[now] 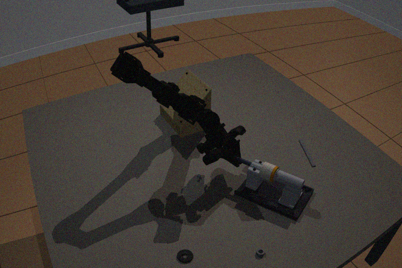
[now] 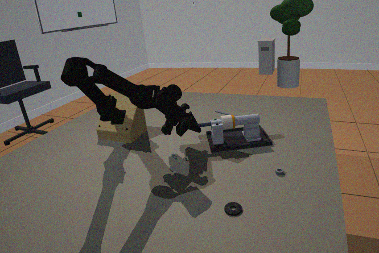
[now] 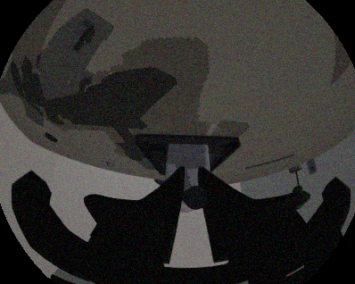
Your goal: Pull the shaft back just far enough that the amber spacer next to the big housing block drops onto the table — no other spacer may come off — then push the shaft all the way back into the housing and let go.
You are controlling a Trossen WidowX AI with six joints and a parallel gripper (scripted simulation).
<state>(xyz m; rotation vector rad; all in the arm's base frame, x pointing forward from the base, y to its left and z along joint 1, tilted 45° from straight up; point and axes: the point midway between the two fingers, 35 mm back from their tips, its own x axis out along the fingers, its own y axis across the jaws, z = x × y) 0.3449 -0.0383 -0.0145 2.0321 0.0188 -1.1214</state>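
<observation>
My gripper tip is 5 cm short of the shaft, 2 cm to the right of it and 2 cm below it. From my gripper tip the other things lie so: amber spacer (12 cm ahead, 5 cm to the left, 2 cm above); then cream spacer (10 cm ahead, 4 cm to the left, 2 cm above); then thin dark rod (5 cm ahead, 30 cm to the left, 5 cm below).
</observation>
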